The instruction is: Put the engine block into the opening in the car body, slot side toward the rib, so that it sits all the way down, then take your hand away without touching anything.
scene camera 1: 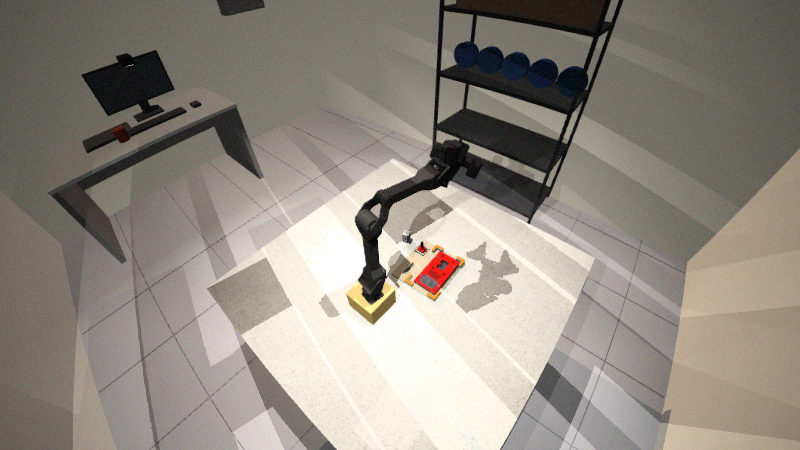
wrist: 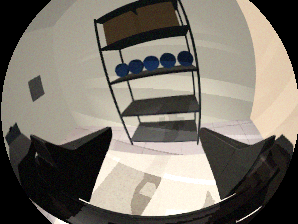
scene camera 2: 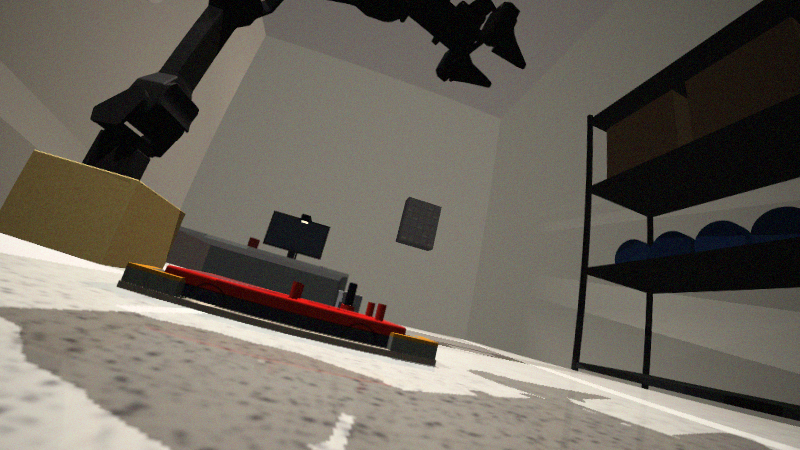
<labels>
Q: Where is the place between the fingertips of my gripper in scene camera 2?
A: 506, 77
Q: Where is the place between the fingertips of my gripper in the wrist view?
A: At 156, 132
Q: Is my gripper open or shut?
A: Open.
</labels>
